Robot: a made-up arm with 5 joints. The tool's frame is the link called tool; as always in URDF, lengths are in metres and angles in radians.
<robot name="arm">
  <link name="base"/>
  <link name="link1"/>
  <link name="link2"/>
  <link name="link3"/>
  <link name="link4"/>
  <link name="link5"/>
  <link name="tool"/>
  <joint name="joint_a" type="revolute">
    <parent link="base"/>
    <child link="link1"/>
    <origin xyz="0 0 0.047" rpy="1.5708 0 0"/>
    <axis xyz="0 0 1"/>
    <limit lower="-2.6" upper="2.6"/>
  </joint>
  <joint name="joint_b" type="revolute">
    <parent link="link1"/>
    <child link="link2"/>
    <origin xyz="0.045 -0.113 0.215" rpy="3.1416 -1.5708 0"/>
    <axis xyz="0 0 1"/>
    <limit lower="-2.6" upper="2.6"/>
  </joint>
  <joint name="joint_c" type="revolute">
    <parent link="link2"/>
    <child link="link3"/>
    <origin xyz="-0.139 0.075 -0.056" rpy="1.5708 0 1.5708"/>
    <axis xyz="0 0 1"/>
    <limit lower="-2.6" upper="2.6"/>
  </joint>
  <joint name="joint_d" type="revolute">
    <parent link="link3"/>
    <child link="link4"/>
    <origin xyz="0.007 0.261 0.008" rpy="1.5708 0 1.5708"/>
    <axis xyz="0 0 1"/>
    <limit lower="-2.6" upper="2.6"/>
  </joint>
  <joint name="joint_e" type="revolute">
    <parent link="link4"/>
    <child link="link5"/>
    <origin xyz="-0.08 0.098 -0.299" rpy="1.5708 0 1.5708"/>
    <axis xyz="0 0 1"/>
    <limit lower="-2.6" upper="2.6"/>
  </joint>
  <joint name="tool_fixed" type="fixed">
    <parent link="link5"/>
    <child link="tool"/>
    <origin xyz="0.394 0.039 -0.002" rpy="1.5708 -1.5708 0"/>
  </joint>
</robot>
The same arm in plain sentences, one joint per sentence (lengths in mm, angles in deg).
The arm has five revolute joints in a row. What follows holds with every joint at zero, and every direction is one of the base frame's. The first joint is mounted 47 mm along +z from the base frame's origin and rotates about -y, from -148.97 to 148.97 deg. The second joint is mounted 45 mm along +x and 215 mm along -y and 113 mm along -z from the first joint and rotates about +x, from -148.97 to 148.97 deg. The third joint is mounted 56 mm along -x and 139 mm along +y and 75 mm along -z from the second joint and rotates about -y, from -148.97 to 148.97 deg. The fourth joint is mounted 261 mm along +x and 8 mm along -y and 7 mm along -z from the third joint and rotates about -z, from -148.97 to 148.97 deg. The fifth joint is mounted 80 mm along -x and 98 mm along -y and 299 mm along +z from the fourth joint and rotates about +x, from -148.97 to 148.97 deg. The tool frame, which is the frame that the pose is given for, is mounted 2 mm along -x and 394 mm along -y and 39 mm along -z from the fifth joint; its axes are the base frame's turned by roll 0, pitch 0 and yaw 0 deg (as in URDF: about the fixed x, then y, then z).
